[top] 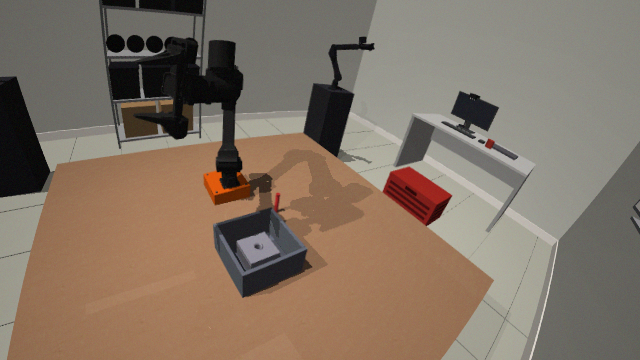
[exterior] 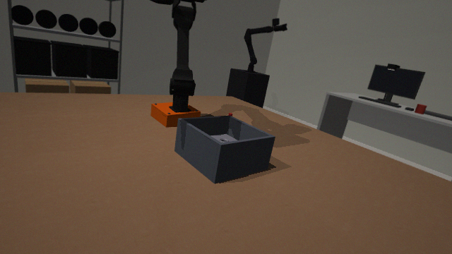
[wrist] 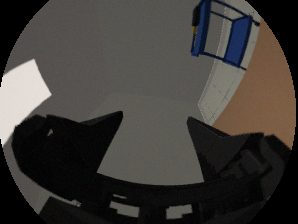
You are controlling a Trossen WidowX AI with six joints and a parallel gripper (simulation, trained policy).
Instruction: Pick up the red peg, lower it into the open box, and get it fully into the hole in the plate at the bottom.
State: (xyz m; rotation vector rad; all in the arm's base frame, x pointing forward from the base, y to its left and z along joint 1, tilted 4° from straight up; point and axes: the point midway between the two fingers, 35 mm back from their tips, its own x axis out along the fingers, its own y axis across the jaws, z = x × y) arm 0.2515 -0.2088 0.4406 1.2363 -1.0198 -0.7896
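Right now the red peg is 43 cm below my gripper tip, 40 cm to the left of it and 12 cm behind it. Also, from my gripper tip: grey box 45 cm below, 25 cm to the left, 5 cm ahead; then light grey plate 43 cm below, 25 cm to the left, 5 cm ahead.
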